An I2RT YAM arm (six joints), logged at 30 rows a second.
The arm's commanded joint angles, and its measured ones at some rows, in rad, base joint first. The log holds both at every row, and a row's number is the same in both.
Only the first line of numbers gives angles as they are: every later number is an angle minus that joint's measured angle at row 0.
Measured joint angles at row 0:
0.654 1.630 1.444 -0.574 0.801 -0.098
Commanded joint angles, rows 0 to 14:
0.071 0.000 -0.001 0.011 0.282 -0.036
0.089 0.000 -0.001 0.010 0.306 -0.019
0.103 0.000 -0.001 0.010 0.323 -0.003
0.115 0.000 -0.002 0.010 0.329 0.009
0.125 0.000 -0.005 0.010 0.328 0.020
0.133 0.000 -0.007 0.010 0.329 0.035
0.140 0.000 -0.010 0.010 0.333 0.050
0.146 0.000 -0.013 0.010 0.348 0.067
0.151 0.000 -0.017 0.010 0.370 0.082
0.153 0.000 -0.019 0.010 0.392 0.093
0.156 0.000 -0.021 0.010 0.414 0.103
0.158 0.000 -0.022 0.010 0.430 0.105
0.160 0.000 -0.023 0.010 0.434 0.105
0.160 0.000 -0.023 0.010 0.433 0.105
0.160 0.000 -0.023 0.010 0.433 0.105
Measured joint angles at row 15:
0.150 0.003 -0.019 0.009 0.351 0.062
